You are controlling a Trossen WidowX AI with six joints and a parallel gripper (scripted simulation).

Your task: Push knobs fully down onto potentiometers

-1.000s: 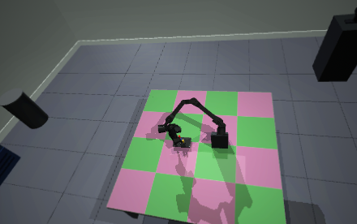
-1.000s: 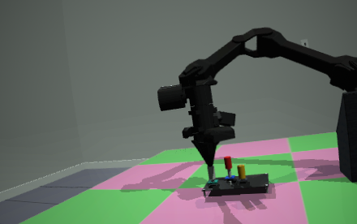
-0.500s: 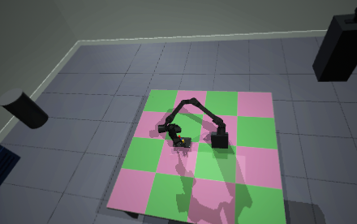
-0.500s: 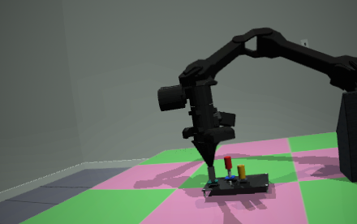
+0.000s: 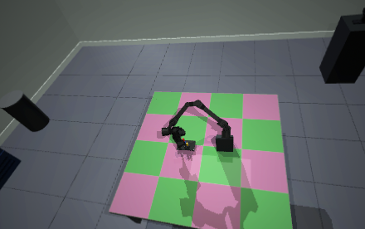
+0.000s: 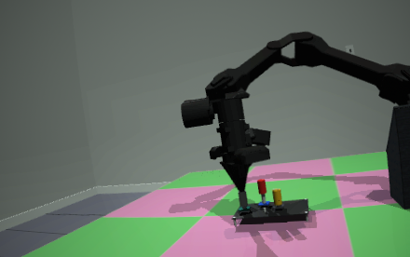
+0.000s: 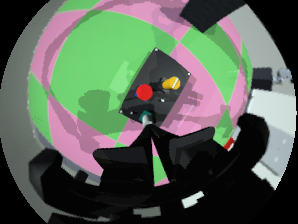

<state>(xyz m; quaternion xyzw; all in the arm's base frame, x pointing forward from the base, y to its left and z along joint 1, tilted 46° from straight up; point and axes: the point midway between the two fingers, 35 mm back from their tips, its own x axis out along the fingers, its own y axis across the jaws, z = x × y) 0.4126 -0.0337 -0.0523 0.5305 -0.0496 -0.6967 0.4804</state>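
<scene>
My gripper tip is now 80 mm past the yellow knob and 20 mm above it.
</scene>
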